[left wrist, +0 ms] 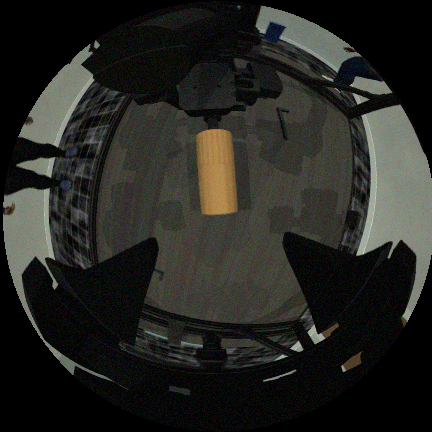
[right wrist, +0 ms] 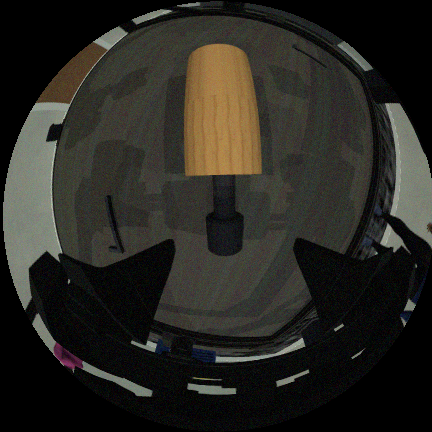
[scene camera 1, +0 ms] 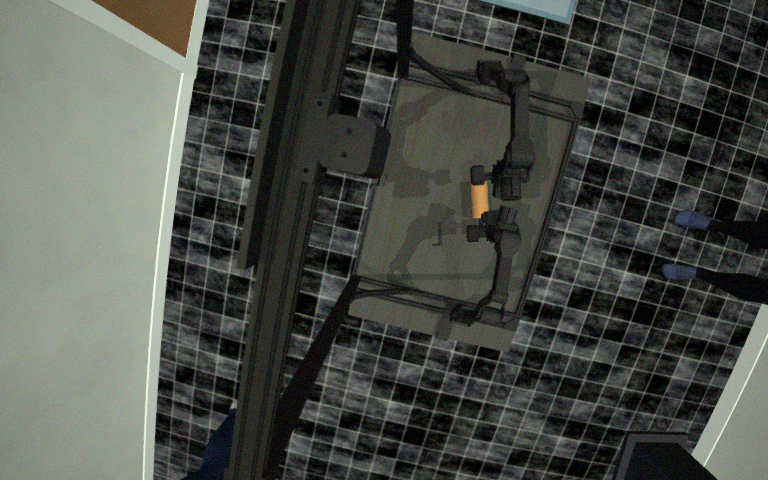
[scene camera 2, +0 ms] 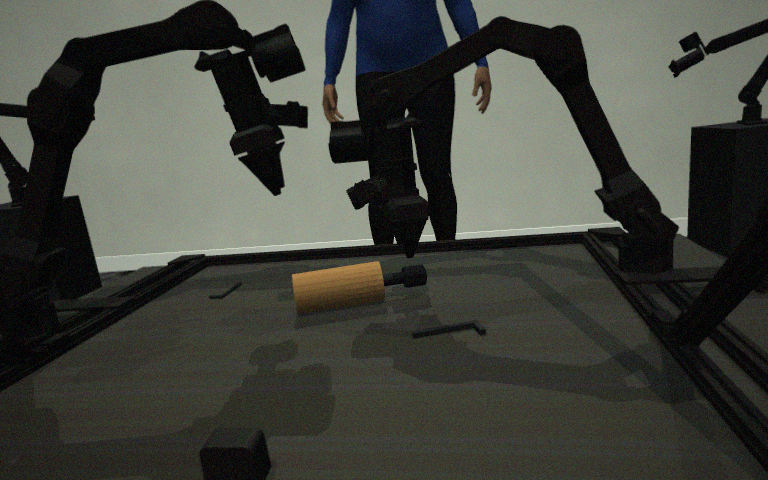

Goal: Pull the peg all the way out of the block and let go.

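Where they show: left gripper, fingertip midpoint: (left wrist: 220, 241) (scene camera 1: 492, 180) (scene camera 2: 279, 191); right gripper, fingertip midpoint: (right wrist: 236, 245) (scene camera 1: 486, 229) (scene camera 2: 405, 250); left arm's base, origin of the base link: (left wrist: 211, 337) (scene camera 1: 483, 75) (scene camera 2: 31, 334); right arm's base, origin of the base link: (left wrist: 241, 50) (right wrist: 182, 339) (scene camera 1: 457, 311) (scene camera 2: 646, 271).
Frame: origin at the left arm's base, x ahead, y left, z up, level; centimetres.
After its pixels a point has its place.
Observation:
The wooden block (scene camera 1: 479, 200) {x 49.4, y -4.7, z 4.6 cm} (scene camera 2: 338, 287) {x 49.2, y -7.0, z 2.4 cm} (left wrist: 217, 172) {x 48.5, y -3.9, z 4.7 cm} (right wrist: 222, 115) {x 52.2, y -3.6, z 4.7 cm} is a light orange cylinder lying on its side on the table. The dark peg (scene camera 2: 414, 275) {x 61.9, y -5.1, z 1.9 cm} (right wrist: 224, 234) {x 61.5, y -3.4, z 3.1 cm} sticks out of one end of it, with a thin shaft and a thicker head; how deep it sits inside is hidden. My right gripper (scene camera 2: 411, 254) {x 61.1, y -2.6, z 5.7 cm} (right wrist: 236, 245) {x 61.1, y -2.6, z 5.7 cm} is open and empty, above the table near the peg's head, with the head showing between and beyond its fingers in the right wrist view. My left gripper (scene camera 2: 276, 193) {x 42.1, y -3.4, z 18.5 cm} (left wrist: 220, 241) {x 42.1, y -3.4, z 18.5 cm} is open and empty, higher up, above and beyond the block's other end.
A dark hex key (scene camera 2: 450, 329) {x 63.7, y -20.6, z -1.5 cm} (left wrist: 282, 123) {x 62.4, y -20.1, z -1.2 cm} (right wrist: 114, 224) {x 62.9, y -19.9, z -1.6 cm} lies on the table (scene camera 2: 509, 441) {x 62.5, y -45.5, z -1.9 cm} beside the block. A smaller one (scene camera 2: 226, 290) {x 28.0, y 12.0, z -1.3 cm} (right wrist: 310, 56) lies near the block's other end. Dark frame rails edge the table. A dark box-shaped part (scene camera 2: 235, 454) {x 38.8, y -47.0, z 2.8 cm} shows at the bottom of scene camera 2.

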